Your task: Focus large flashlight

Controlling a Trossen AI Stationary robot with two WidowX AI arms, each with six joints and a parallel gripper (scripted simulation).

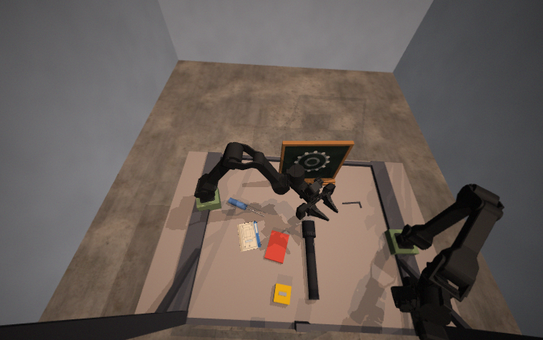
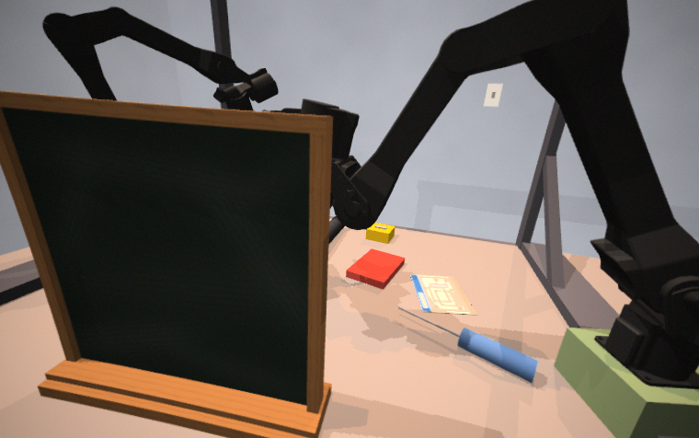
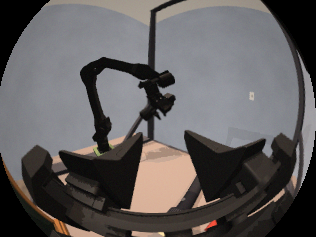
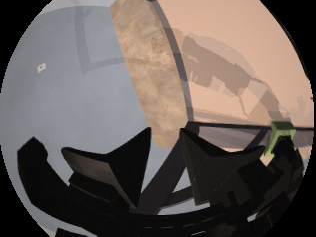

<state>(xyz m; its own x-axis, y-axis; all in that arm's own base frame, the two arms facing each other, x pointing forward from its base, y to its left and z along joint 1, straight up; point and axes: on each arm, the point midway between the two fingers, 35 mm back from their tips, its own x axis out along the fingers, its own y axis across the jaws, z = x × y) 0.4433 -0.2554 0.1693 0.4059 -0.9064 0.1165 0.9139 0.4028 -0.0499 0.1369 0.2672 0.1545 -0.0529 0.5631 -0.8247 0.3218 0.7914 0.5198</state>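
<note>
Now: right hand 20 mm past the yellow block, 400 mm to the right of it and 170 mm above it. Also, from my right hand: red block: 150 mm ahead, 450 mm to the left, 190 mm below; printed card: 170 mm ahead, 580 mm to the left, 200 mm below; small hex key: 440 mm ahead, 110 mm to the left, 190 mm below.
</note>
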